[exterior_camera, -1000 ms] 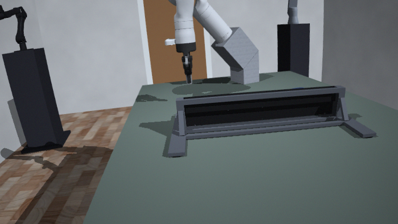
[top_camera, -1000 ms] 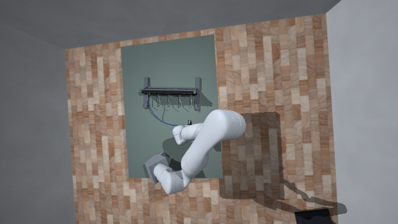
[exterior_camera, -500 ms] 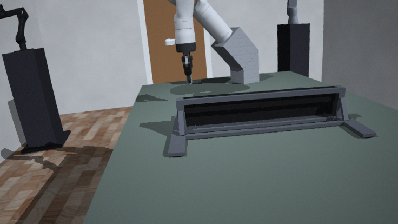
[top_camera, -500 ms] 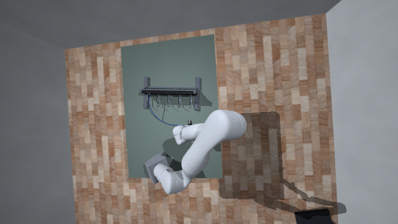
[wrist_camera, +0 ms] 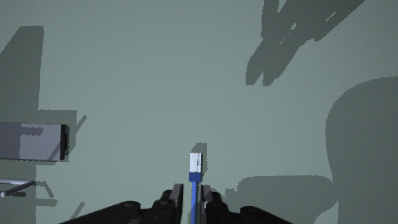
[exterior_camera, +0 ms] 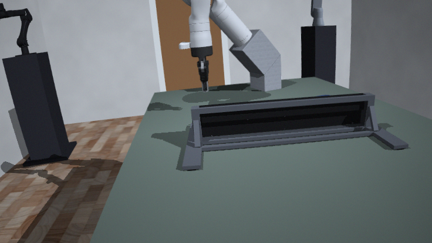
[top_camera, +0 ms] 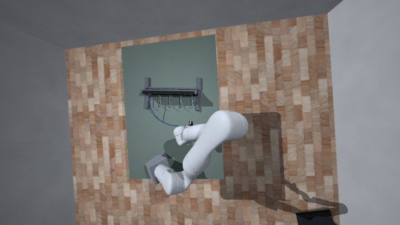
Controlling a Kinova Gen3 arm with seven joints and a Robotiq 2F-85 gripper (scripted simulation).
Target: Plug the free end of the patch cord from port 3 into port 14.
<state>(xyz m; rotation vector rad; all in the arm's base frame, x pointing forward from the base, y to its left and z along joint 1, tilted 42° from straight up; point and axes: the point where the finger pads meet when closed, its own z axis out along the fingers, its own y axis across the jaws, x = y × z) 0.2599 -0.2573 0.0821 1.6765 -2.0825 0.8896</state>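
My hand is 9 cm above the plug, 1 cm to the left of it and 1 cm past it.
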